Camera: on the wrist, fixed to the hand. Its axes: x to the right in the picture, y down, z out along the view.
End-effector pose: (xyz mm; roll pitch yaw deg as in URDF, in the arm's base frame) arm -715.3 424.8 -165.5 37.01 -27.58 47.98
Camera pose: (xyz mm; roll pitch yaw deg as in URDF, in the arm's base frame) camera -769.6 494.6 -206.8 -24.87 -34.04 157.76
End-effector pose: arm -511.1 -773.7 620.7 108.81 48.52 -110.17
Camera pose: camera -463.1 -842.6 670.5 115.71 -37.75 -136.54
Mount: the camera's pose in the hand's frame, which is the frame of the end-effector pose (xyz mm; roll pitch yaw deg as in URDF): -5.4 43.2 -87.4 8.62 -1.75 89.39
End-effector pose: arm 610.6 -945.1 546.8 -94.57 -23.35 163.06
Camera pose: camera 628.0 -855.7 511.5 -87.75 65.88 156.14
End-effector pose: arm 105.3 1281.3 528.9 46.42 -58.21 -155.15
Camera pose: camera 124.7 1187.7 509.1 -58.84 -23.68 -21.88
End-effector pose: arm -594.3 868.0 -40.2 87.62 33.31 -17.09
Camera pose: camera -551.7 948.1 -4.2 97.66 -56.08 -15.96
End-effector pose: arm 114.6 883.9 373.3 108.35 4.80 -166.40
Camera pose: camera 130.6 816.4 442.0 173.31 -69.21 118.15
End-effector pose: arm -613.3 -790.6 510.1 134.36 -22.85 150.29
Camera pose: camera -594.0 -838.8 592.8 -141.52 -40.01 40.49
